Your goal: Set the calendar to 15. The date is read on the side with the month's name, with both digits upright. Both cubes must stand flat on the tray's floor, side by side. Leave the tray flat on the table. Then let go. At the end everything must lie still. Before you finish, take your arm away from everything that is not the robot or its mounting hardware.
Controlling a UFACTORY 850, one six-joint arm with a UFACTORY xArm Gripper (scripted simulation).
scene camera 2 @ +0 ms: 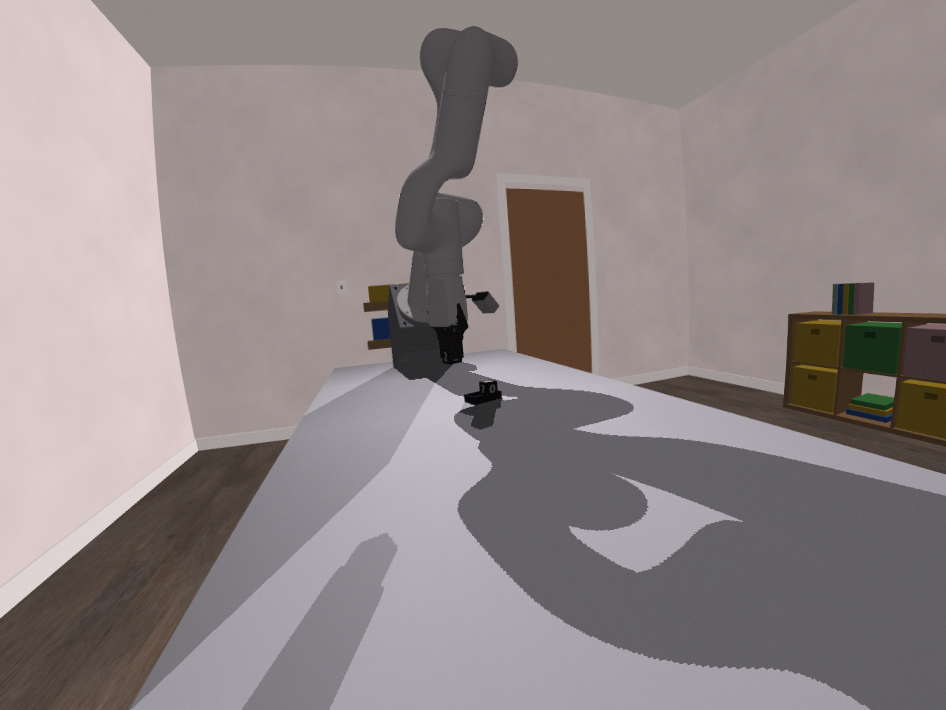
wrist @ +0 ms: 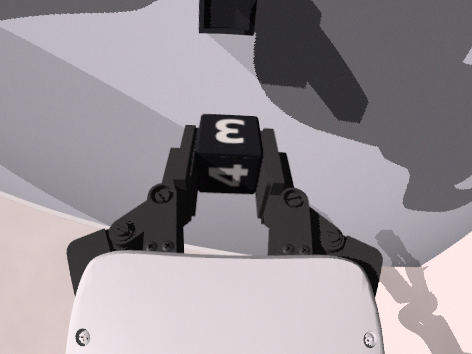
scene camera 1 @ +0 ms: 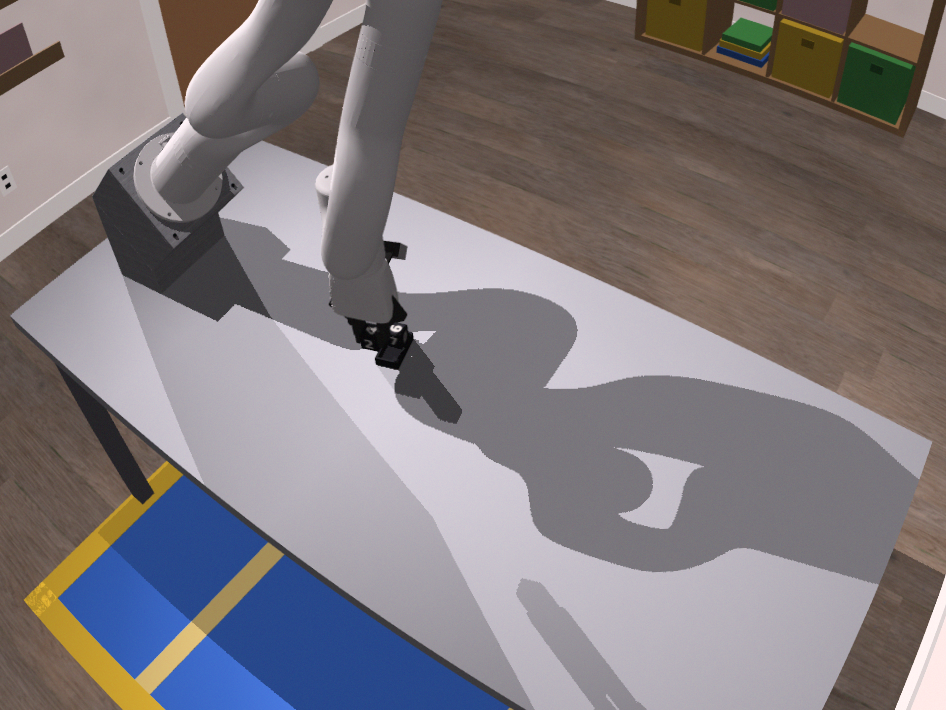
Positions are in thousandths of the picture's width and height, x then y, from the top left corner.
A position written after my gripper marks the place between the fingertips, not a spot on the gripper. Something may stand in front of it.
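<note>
Scene camera 1 shows me my gripper (scene camera 1: 395,478). In scene camera 2 I can see the gripper too (scene camera 2: 478,505).
</note>
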